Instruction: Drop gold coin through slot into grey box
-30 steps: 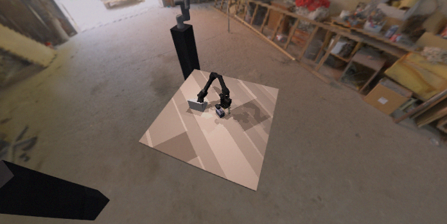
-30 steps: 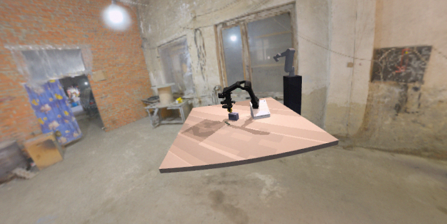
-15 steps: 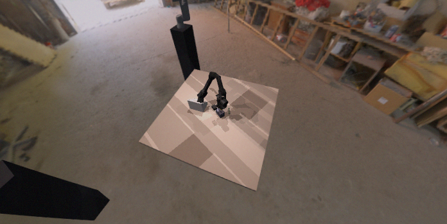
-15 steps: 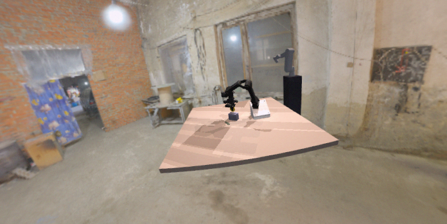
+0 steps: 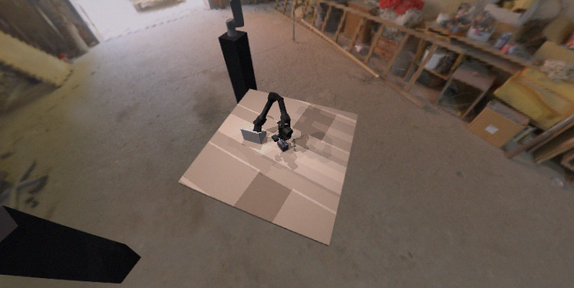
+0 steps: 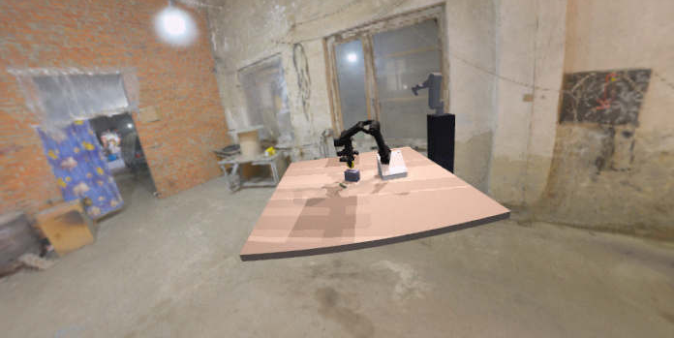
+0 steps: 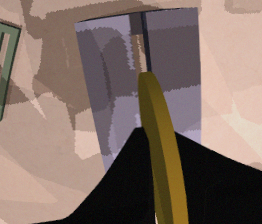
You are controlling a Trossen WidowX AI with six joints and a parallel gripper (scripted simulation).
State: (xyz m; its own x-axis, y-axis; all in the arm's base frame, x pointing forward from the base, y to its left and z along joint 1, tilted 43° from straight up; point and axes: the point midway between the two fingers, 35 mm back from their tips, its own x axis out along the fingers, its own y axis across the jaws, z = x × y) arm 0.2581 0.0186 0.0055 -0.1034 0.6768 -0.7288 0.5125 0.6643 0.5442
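Right now the gold coin is 20 mm above my gripper tip.
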